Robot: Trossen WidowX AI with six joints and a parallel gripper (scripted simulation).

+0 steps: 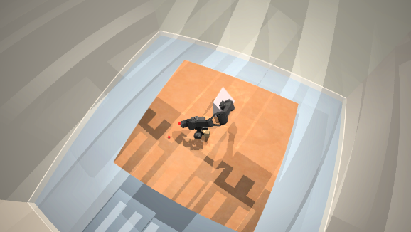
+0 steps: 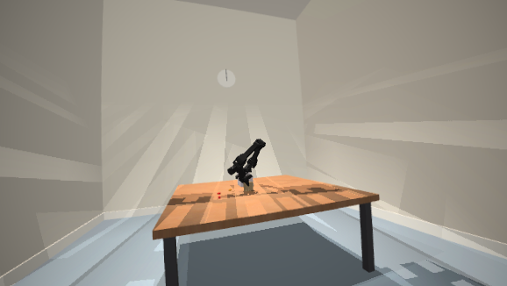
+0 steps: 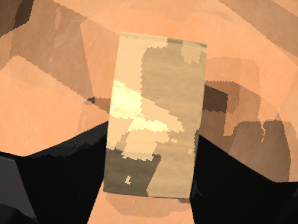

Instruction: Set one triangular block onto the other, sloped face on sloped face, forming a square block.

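Now: the pale wooden triangular block 1 cm to the right of my gripper tip and 1 cm above it.
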